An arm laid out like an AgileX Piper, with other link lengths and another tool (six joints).
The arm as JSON. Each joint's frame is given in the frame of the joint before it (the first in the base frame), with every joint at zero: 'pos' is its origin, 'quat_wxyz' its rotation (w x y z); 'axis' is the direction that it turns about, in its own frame. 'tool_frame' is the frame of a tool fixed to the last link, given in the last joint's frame.
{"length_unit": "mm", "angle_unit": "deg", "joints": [
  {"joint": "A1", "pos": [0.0, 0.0, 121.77], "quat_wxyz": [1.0, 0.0, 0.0, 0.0], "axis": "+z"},
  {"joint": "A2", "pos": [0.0, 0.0, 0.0], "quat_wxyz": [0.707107, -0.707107, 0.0, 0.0], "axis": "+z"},
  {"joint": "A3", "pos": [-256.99, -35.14, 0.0], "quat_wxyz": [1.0, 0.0, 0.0, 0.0], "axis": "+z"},
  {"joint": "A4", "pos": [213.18, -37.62, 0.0], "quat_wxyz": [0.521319, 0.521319, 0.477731, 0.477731], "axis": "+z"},
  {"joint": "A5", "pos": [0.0, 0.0, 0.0], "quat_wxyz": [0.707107, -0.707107, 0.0, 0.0], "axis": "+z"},
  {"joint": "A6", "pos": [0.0, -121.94, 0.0], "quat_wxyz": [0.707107, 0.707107, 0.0, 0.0], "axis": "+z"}
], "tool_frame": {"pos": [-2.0, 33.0, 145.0], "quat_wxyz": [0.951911, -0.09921, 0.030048, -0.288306]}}
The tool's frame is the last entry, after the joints.
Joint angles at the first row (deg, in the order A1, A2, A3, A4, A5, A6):
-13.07, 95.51, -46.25, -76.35, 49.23, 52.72
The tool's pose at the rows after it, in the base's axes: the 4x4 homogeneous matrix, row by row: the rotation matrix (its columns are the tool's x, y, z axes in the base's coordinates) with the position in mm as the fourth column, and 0 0 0 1 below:
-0.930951 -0.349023 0.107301 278.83; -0.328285 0.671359 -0.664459 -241.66; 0.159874 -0.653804 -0.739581 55.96; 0 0 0 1
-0.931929 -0.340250 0.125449 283.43; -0.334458 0.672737 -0.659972 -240.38; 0.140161 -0.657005 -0.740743 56.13; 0 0 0 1
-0.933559 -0.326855 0.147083 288.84; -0.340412 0.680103 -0.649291 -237.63; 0.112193 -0.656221 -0.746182 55.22; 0 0 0 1
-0.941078 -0.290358 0.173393 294.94; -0.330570 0.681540 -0.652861 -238.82; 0.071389 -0.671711 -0.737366 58.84; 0 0 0 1
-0.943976 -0.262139 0.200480 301.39; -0.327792 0.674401 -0.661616 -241.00; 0.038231 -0.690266 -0.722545 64.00; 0 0 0 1
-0.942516 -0.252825 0.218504 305.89; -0.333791 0.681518 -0.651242 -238.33; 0.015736 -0.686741 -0.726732 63.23; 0 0 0 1
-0.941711 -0.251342 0.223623 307.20; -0.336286 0.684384 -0.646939 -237.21; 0.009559 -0.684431 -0.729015 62.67; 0 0 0 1
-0.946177 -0.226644 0.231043 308.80; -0.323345 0.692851 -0.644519 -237.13; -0.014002 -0.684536 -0.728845 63.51; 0 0 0 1
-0.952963 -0.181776 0.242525 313.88; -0.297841 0.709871 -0.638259 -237.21; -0.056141 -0.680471 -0.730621 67.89; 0 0 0 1
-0.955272 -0.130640 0.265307 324.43; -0.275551 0.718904 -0.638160 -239.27; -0.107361 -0.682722 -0.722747 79.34; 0 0 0 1
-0.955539 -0.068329 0.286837 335.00; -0.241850 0.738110 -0.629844 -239.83; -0.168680 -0.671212 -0.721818 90.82; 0 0 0 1
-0.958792 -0.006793 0.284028 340.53; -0.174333 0.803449 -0.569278 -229.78; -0.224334 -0.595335 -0.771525 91.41; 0 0 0 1
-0.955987 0.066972 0.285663 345.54; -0.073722 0.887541 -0.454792 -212.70; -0.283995 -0.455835 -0.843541 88.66; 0 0 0 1
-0.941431 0.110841 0.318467 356.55; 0.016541 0.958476 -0.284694 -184.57; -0.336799 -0.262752 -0.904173 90.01; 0 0 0 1
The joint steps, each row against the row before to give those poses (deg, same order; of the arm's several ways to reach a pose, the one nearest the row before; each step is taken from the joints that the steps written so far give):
0.00, 0.00, 0.00, 0.00, -0.70, 0.14
0.00, 0.01, 0.00, -0.60, -0.83, 1.14
0.00, -0.01, 0.00, -0.32, -1.19, 1.34
0.00, 0.01, 0.00, -1.66, -0.40, 3.44
0.00, -0.01, 0.00, -2.25, -0.22, 3.24
0.00, 0.00, 0.00, -0.32, -1.04, 1.08
0.00, 0.00, 0.00, 0.00, -0.38, 0.21
0.00, 0.00, -0.11, 0.00, -0.08, 1.48
0.00, 0.01, -1.40, 1.52, 0.00, 0.79
0.00, -0.01, -2.71, 1.61, 0.22, 0.12
0.00, 0.01, -3.28, 3.08, 0.22, -0.45
-0.22, -0.01, -4.55, 10.53, 0.13, -5.70
-1.57, 0.00, -5.62, 15.67, 0.52, -8.94
-2.55, 0.00, -6.18, 18.90, 1.56, -11.89

